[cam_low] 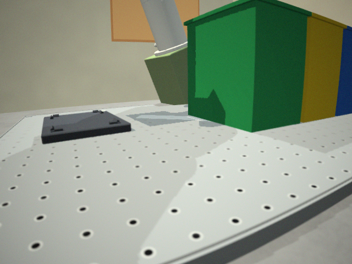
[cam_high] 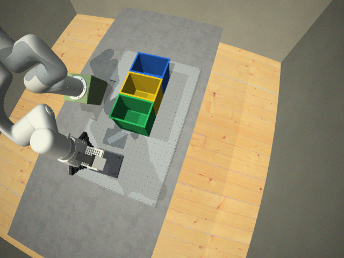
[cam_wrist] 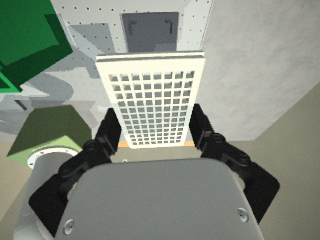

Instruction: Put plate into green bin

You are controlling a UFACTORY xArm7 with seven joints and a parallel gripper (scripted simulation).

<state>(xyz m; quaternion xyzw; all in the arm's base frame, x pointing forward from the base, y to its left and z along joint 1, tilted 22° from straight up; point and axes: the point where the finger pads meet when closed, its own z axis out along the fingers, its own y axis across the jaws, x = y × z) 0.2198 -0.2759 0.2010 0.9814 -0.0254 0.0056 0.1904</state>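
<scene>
Now: hand 250 mm to the right of the green bin, 160 mm above it and 110 mm short of it. Also, from my hand: yellow bin: 380 mm to the left, 160 mm below, 130 mm ahead; white 96-well plate: 10 mm below; dark plate nest: 240 mm below.
</scene>
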